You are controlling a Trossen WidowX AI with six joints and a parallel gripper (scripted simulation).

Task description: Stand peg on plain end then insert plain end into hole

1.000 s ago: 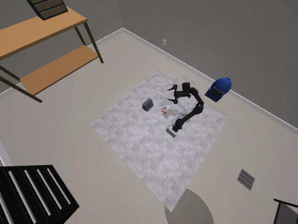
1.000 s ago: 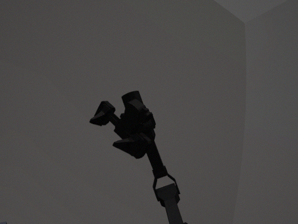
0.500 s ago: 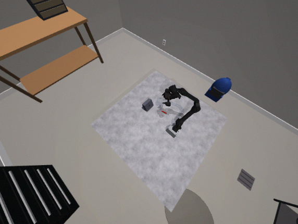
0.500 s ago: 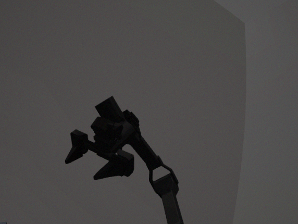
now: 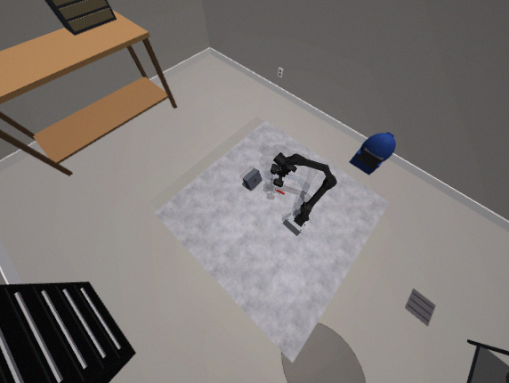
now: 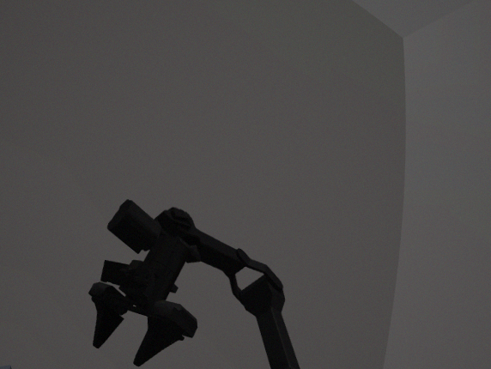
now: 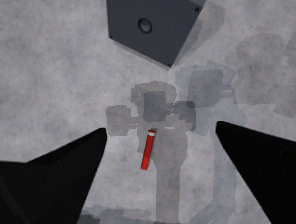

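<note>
The red peg is 17 cm below my gripper tip, 5 cm behind it and 1 cm to the right of it. Round my gripper tip: sloped panel 15 cm ahead, 11 cm below, 7 cm to the left.
</note>
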